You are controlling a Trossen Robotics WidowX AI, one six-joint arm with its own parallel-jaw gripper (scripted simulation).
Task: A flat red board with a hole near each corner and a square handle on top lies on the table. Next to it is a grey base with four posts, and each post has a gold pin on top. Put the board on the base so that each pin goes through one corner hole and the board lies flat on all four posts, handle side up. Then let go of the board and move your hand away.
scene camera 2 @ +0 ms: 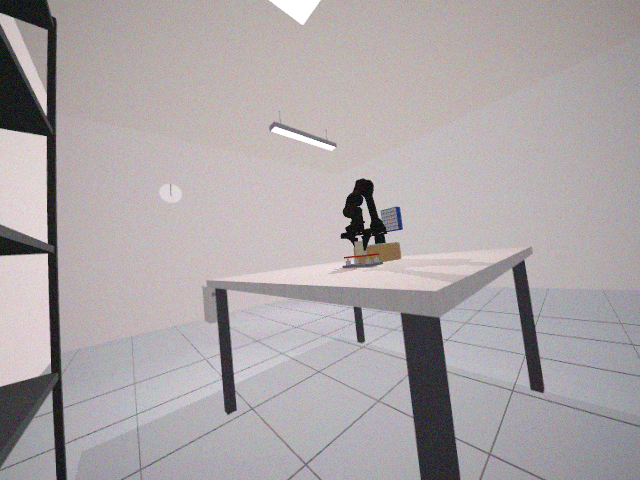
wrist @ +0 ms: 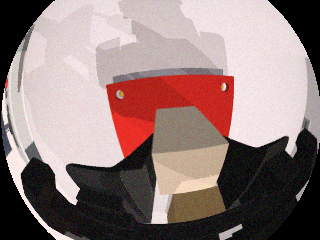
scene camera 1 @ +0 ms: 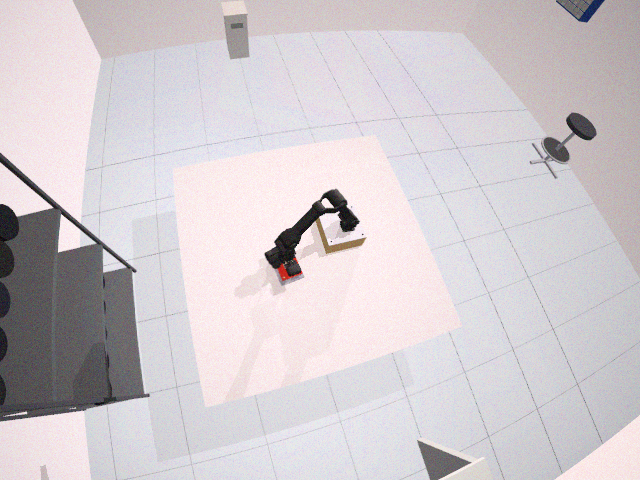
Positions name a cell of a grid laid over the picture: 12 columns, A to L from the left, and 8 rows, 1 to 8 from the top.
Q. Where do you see a grey base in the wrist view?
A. At G3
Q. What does my gripper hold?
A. A red board.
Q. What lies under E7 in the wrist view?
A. My gripper.
